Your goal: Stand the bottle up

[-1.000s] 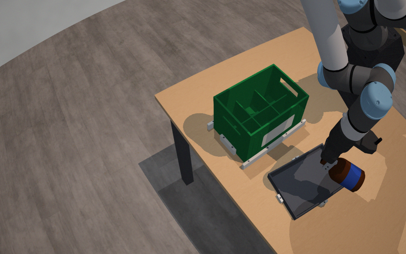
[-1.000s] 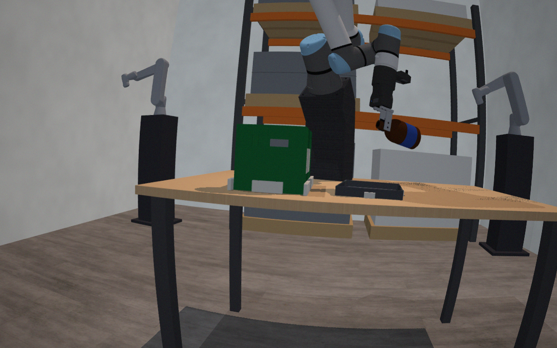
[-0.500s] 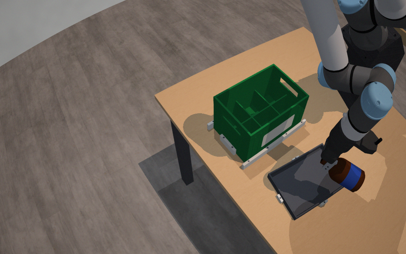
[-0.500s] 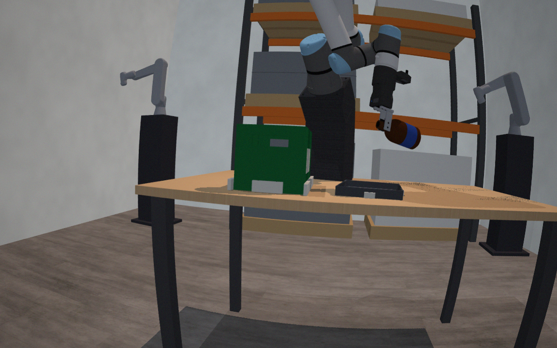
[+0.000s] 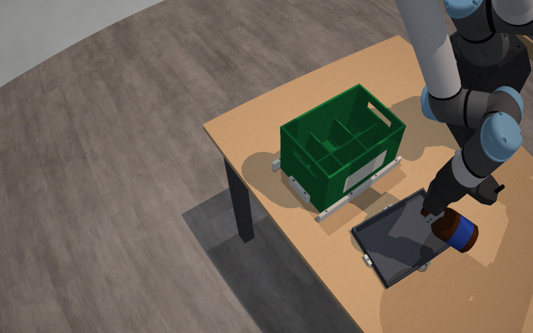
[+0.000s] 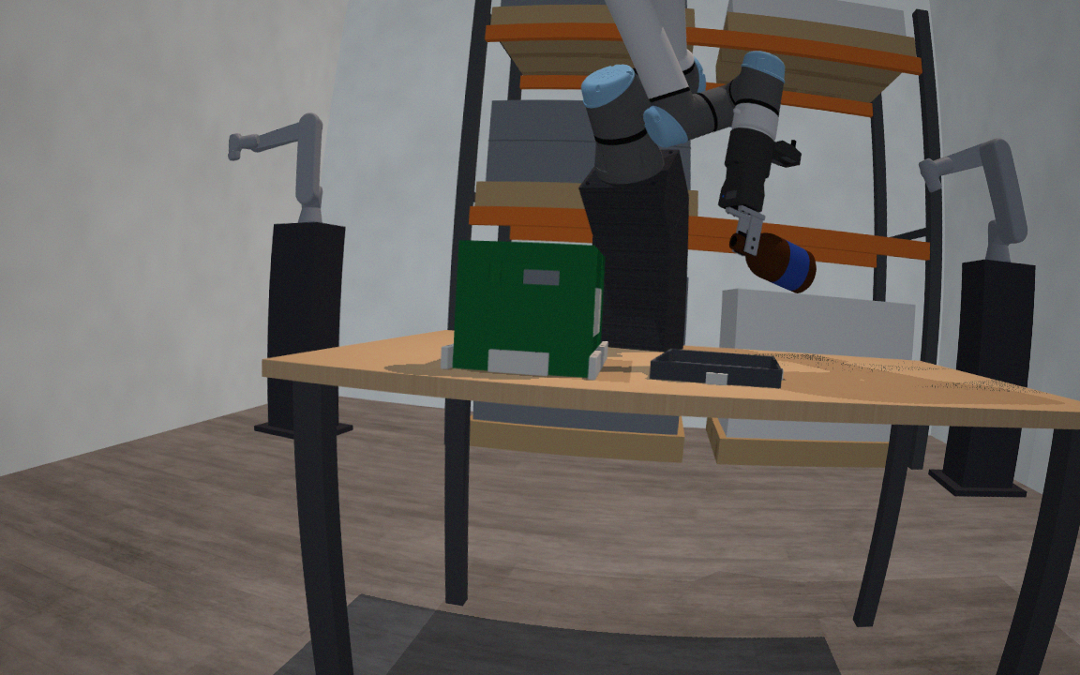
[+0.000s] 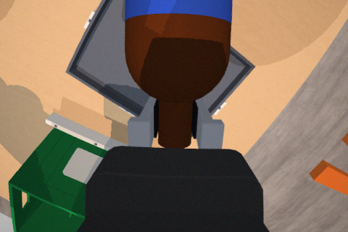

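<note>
Right now my hand is 4 cm to the right of the brown bottle, 3 cm past it and 2 cm above it. Round my hand: green crate: 32 cm to the right, 12 cm below, 2 cm ahead; dark grey tray: 19 cm below, 3 cm to the right, 2 cm behind.
</note>
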